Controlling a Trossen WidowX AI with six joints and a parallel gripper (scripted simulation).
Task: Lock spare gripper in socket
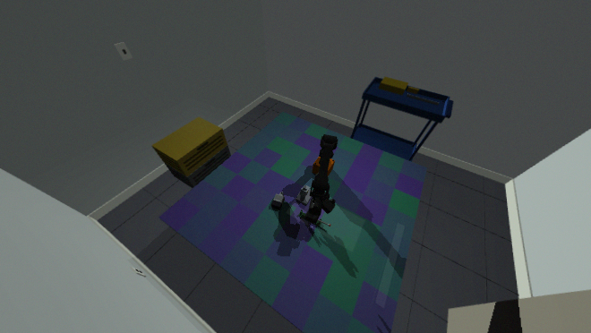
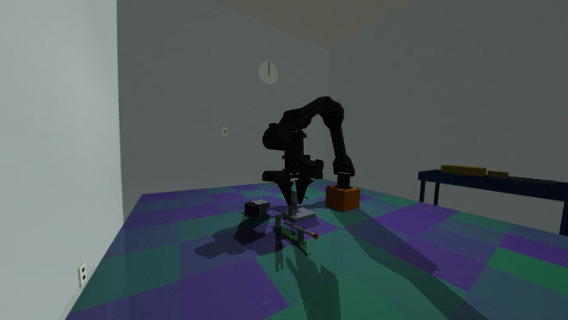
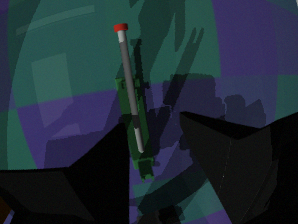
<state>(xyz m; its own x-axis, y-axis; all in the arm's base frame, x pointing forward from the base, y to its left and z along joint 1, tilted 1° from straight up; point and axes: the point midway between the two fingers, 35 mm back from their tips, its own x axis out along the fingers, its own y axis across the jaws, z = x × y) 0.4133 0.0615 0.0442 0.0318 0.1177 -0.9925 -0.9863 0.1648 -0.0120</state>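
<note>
The green cradle is 9 cm below my gripper tip, 4 cm to the right of it and 1 cm behind it. From my gripper tip the other things lie so: grey mount 14 cm behind, 12 cm to the right, 6 cm below; spare gripper 26 cm to the right, 9 cm below, 6 cm behind.
</note>
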